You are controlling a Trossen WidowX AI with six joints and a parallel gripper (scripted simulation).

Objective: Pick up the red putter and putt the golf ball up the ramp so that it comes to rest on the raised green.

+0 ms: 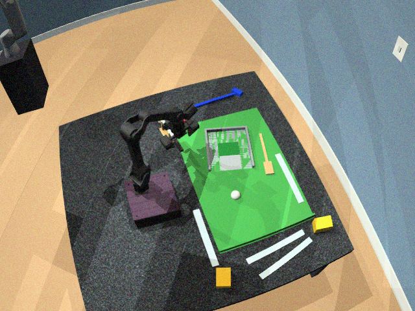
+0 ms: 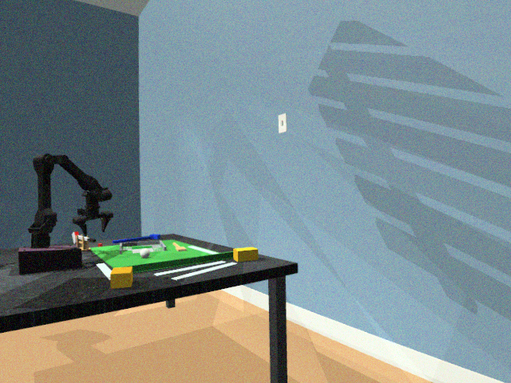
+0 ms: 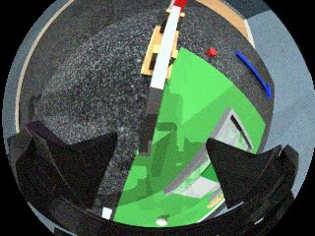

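Now: the red putter 6 cm behind my gripper tip, 11 cm to the left of it and 3 cm below it. Also, from my gripper tip: wooden stand 6 cm behind, 13 cm to the left, 6 cm below; green mat 26 cm ahead, 17 cm to the right, 9 cm below; white golf ball 20 cm ahead, 30 cm to the right, 7 cm below.
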